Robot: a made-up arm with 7 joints. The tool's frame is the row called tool. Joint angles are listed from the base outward.
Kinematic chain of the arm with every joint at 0, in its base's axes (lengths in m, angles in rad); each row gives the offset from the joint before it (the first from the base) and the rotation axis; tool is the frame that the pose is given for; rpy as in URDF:
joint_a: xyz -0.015 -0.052 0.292 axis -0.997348 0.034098 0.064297
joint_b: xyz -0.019 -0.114 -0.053 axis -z
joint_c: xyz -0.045 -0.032 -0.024 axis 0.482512 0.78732 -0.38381
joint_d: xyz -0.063 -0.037 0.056 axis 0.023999 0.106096 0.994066
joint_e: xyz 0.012 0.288 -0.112 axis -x
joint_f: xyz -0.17 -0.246 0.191 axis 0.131 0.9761 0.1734
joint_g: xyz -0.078 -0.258 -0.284 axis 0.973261 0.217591 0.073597
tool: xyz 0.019 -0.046 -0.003 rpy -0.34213 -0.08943 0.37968
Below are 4 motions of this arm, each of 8 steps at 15 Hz.
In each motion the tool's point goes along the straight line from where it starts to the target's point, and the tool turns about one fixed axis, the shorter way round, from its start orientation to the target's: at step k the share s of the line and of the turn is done. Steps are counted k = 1, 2, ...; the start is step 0. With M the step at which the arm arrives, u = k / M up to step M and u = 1 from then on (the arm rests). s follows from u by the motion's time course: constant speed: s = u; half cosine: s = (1 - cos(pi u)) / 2; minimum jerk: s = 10 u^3 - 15 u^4 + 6 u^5.
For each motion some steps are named. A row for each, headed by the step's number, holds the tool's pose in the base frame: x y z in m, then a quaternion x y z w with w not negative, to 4 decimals.
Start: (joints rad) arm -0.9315 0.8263 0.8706 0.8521 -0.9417 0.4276 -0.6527
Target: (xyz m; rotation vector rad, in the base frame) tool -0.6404 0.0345 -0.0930 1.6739 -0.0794 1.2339
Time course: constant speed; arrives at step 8
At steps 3, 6, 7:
3: -0.5112 0.2782 0.2315 0.7816 -0.1028 0.2194 0.5749
6: -0.5887 0.1320 0.0368 0.7382 -0.0617 0.3994 0.5402
7: -0.6146 0.0832 -0.0281 0.7175 -0.0474 0.4564 0.5241

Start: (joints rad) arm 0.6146 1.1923 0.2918 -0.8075 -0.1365 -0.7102 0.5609
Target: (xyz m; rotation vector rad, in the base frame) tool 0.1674 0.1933 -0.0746 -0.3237 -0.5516 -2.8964
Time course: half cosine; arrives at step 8
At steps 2, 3, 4, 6, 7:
2: -0.2690 -0.0226 -0.0097 -0.3827 -0.3882 -0.7110 0.4441
3: -0.1861 0.0184 -0.0220 -0.3376 -0.3575 -0.7815 0.3840
4: -0.0883 0.0668 -0.0366 -0.2794 -0.3159 -0.8530 0.3075
6: 0.0925 0.1563 -0.0635 -0.1608 -0.2263 -0.9483 0.1541
7: 0.1479 0.1837 -0.0717 -0.1224 -0.1961 -0.9672 0.1050

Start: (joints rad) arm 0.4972 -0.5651 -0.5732 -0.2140 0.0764 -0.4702 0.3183
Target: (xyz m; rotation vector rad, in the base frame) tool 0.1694 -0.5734 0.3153 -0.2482 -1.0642 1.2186
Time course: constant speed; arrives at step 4
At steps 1, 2, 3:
1: 0.0918 -0.5844 0.3719 -0.2315 -0.4364 0.5206 0.6963
2: 0.1177 -0.5807 0.3531 -0.1916 -0.4500 0.5292 0.6933
3: 0.1435 -0.5771 0.3342 -0.1513 -0.4628 0.5369 0.6890

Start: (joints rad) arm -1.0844 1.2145 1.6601 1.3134 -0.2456 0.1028 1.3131
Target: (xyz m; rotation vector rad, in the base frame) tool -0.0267 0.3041 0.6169 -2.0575 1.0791 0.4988
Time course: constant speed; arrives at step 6
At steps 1, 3, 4, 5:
1: -0.1478 0.2630 0.5528 -0.8427 0.3503 0.1747 0.3697
3: -0.0994 0.2794 0.5785 -0.8276 0.3790 0.1829 0.3715
4: -0.0752 0.2877 0.5913 -0.8197 0.3932 0.1869 0.3722
5: -0.0509 0.2959 0.6041 -0.8116 0.4073 0.1908 0.3729

